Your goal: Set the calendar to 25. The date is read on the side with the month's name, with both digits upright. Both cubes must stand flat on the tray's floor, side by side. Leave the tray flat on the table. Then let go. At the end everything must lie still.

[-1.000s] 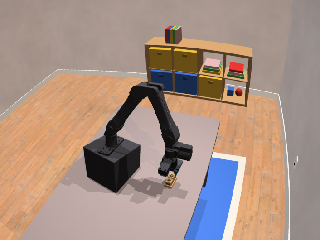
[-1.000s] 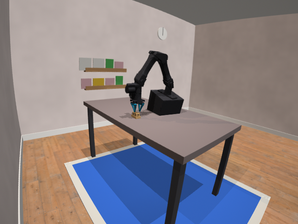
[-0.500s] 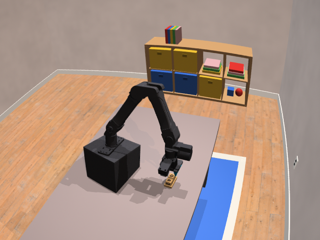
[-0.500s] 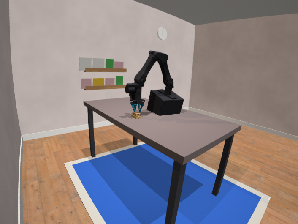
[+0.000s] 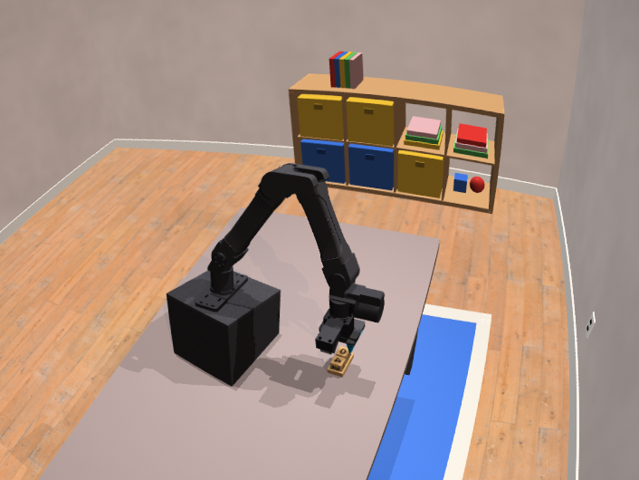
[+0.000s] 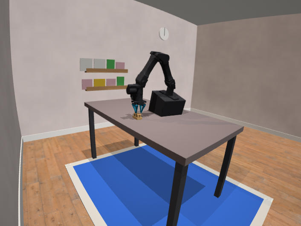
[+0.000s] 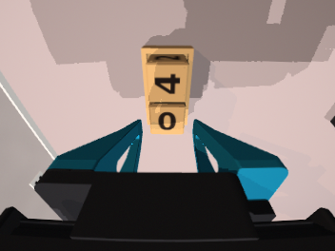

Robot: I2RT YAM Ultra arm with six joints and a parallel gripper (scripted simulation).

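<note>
My gripper is now 30 mm above the wooden digit cube. The rest, counted from my hand: tray (50 mm below, 20 mm to the right).
</note>
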